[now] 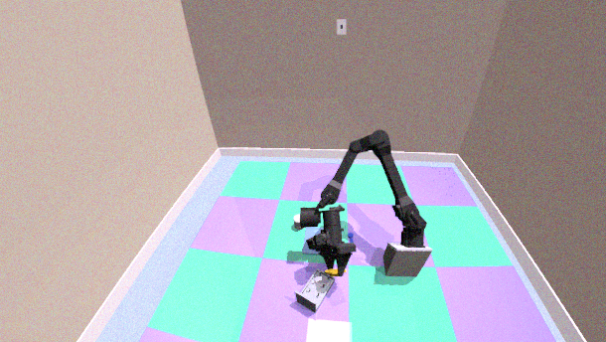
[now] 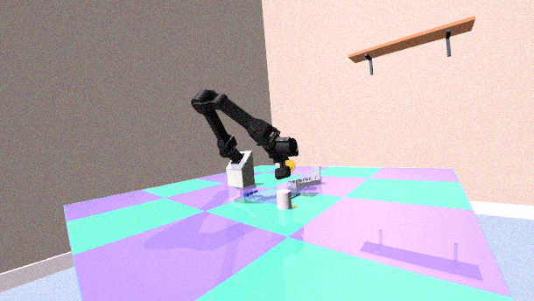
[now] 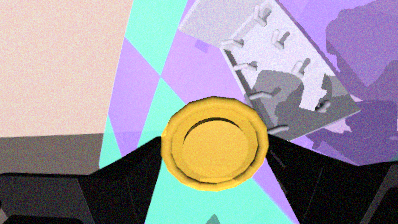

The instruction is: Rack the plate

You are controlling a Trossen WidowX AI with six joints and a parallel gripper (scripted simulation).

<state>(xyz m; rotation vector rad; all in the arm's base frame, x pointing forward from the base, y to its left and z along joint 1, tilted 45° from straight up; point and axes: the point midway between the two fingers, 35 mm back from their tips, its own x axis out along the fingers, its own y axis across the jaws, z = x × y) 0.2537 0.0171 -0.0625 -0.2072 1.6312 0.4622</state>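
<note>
My gripper tip is now 60 mm short of the dish rack, 20 mm to the right of it and 60 mm above it. The rest, counted from my gripper tip: yellow plate (10 mm to the right); then white cup (150 mm ahead, 260 mm to the right, 60 mm below); then light blue mat (50 mm ahead, 180 mm to the right, 80 mm below).
</note>
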